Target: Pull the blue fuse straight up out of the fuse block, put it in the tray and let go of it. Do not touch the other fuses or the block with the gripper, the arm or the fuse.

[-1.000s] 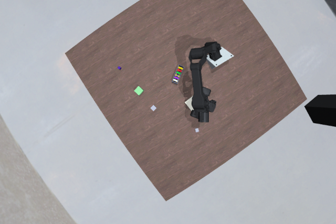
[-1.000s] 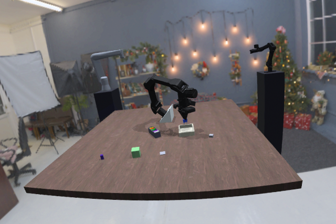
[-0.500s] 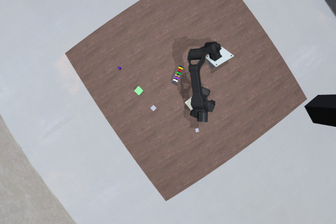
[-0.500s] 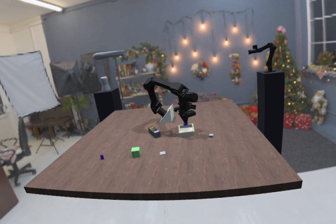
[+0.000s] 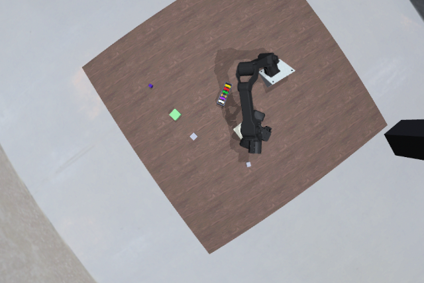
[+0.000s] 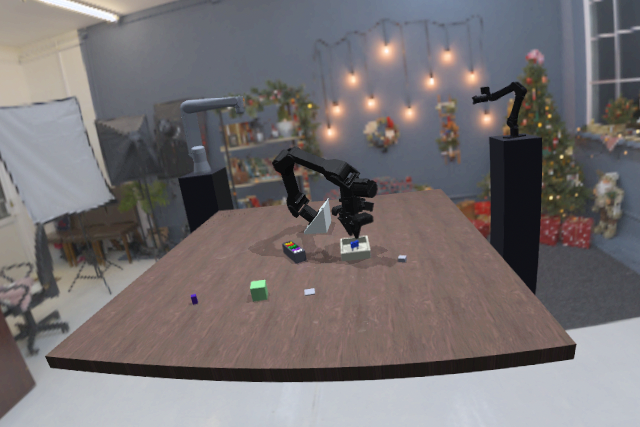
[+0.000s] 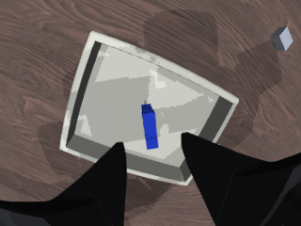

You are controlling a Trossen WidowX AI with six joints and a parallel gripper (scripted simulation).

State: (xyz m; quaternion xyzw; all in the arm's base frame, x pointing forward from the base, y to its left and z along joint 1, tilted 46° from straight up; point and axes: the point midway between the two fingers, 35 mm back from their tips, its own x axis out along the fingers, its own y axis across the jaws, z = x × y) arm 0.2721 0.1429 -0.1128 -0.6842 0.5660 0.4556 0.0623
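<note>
Right now my gripper tip is 30 mm above the blue fuse. The rest, counted from my gripper tip: green fuse: 230 mm to the right, 30 mm below; cream tray: 50 mm below; purple fuse: 20 mm ahead, 210 mm to the right, 30 mm below.
</note>
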